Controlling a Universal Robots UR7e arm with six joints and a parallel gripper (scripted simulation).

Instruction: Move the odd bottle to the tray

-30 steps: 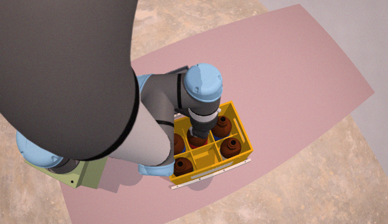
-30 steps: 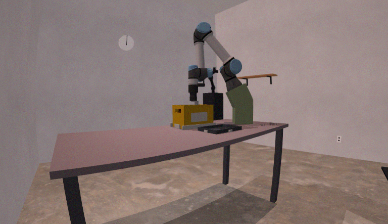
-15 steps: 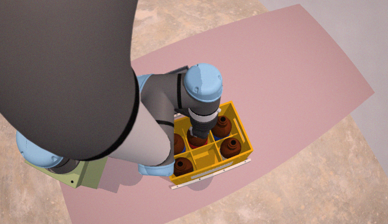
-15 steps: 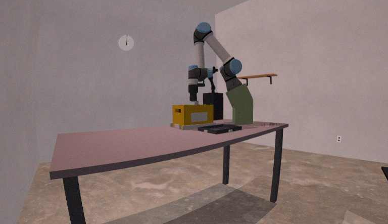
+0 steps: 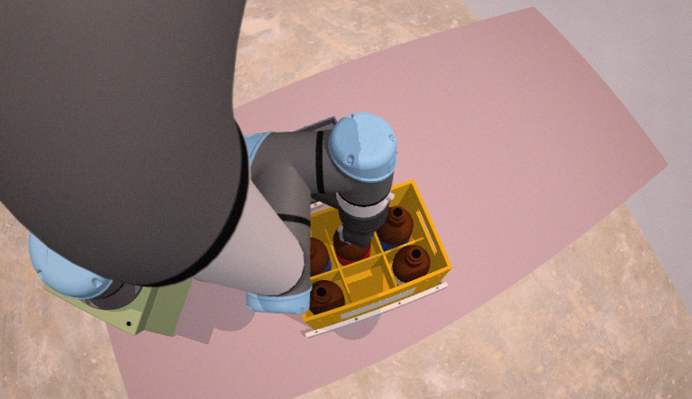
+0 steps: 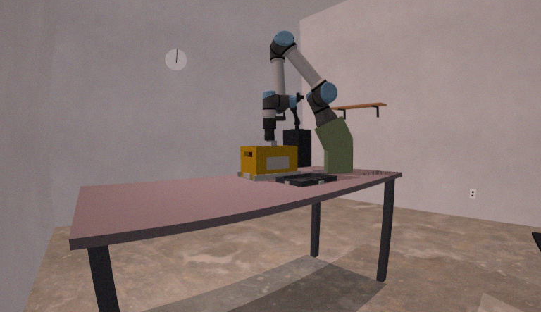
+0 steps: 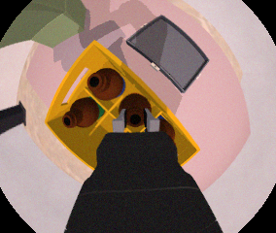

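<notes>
Now: hand 80 mm above the crate, 50 mm to the left of it and 10 mm past it. Round my hand: glass bottle 100 mm to the right, 70 mm below, 70 mm ahead; then dark tray 230 mm to the left, 150 mm below.
</notes>
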